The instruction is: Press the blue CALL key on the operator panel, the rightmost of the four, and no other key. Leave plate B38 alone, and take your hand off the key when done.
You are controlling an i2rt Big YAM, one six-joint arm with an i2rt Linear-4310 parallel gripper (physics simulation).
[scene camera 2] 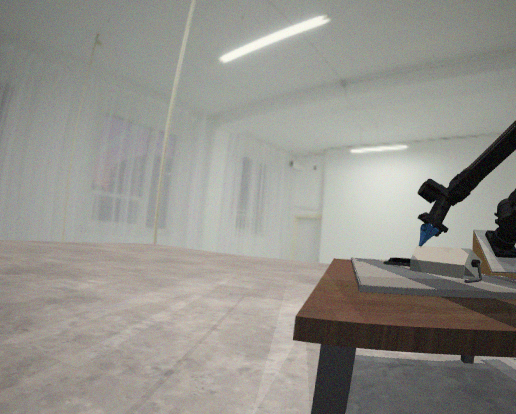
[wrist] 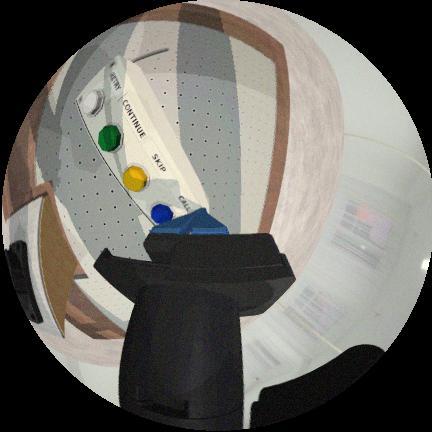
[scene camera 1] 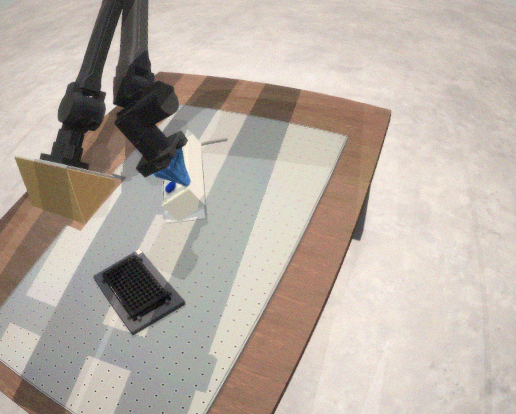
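Seen in the pictures: gripper, between the fingertips: (scene camera 2: 420, 246) (wrist: 202, 212) (scene camera 1: 188, 184); arm's base, origin of its link: (scene camera 2: 500, 245) (scene camera 1: 63, 164).
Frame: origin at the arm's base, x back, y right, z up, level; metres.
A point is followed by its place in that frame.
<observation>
The operator panel (scene camera 1: 195, 156) {x -0.284, y -0.154, z -0.040 m} (scene camera 2: 442, 257) {x -0.291, y -0.150, z -0.047 m} (wrist: 172, 145) {x -0.303, y -0.111, z -0.034 m} is a cream wedge on the perforated mat. Its blue CALL key (scene camera 1: 170, 186) {x -0.286, y -0.034, z -0.029 m} (wrist: 162, 213) {x -0.285, y -0.040, z -0.028 m} is at the near end in scene camera 1. In the wrist view the yellow SKIP key (wrist: 135, 178) {x -0.263, y -0.082, z -0.028 m}, green CONTINUE key (wrist: 110, 138) {x -0.241, y -0.123, z -0.028 m} and white RETRY key (wrist: 93, 102) {x -0.220, y -0.165, z -0.028 m} follow in a row. My gripper (scene camera 1: 188, 184) {x -0.329, y -0.037, z -0.016 m} (scene camera 2: 421, 244) {x -0.329, y -0.037, z -0.016 m} (wrist: 202, 212) {x -0.329, y -0.037, z -0.016 m} is shut and empty. Its blue tip is low over the panel, beside the blue key on the label side, partly hiding the CALL label. Contact cannot be told. Black plate B38 (scene camera 1: 136, 286) {x -0.318, y 0.192, z -0.074 m} lies apart from the panel.
The plate sits on a dark grey base (scene camera 1: 172, 301) {x -0.390, y 0.188, z -0.088 m}. A grey cable (scene camera 1: 215, 142) {x -0.266, y -0.291, z -0.097 m} (wrist: 152, 54) leaves the panel's far end. A tan-sided stand (scene camera 1: 55, 190) {x -0.011, y 0.061, z -0.027 m} (scene camera 2: 480, 246) {x -0.081, y -0.001, z -0.008 m} (wrist: 59, 265) {x -0.081, y 0.021, z -0.060 m} is under the arm's base. The wooden table edge (scene camera 1: 320, 260) {x -0.604, y -0.009, z -0.112 m} runs along the right.
</observation>
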